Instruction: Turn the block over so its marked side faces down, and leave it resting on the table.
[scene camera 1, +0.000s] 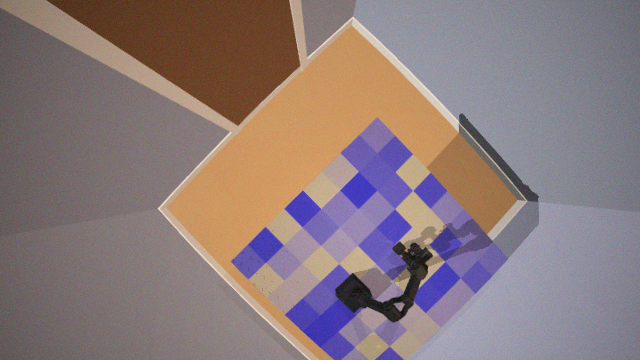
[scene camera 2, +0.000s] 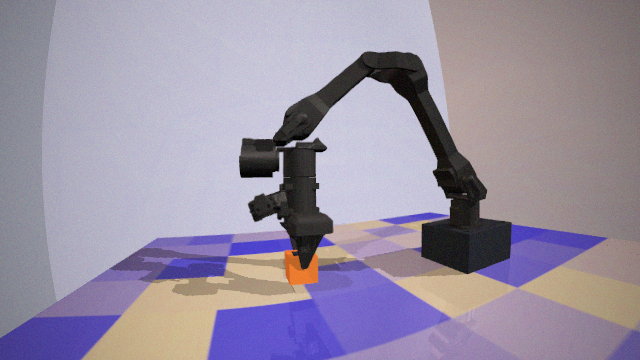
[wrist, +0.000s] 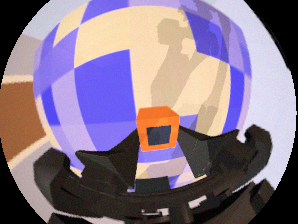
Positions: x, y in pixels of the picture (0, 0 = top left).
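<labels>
An orange block (scene camera 2: 295, 274) sits 0.45 m from the lens, while the gripper (scene camera 2: 301, 264) is 0.47 m from the lens.
</labels>
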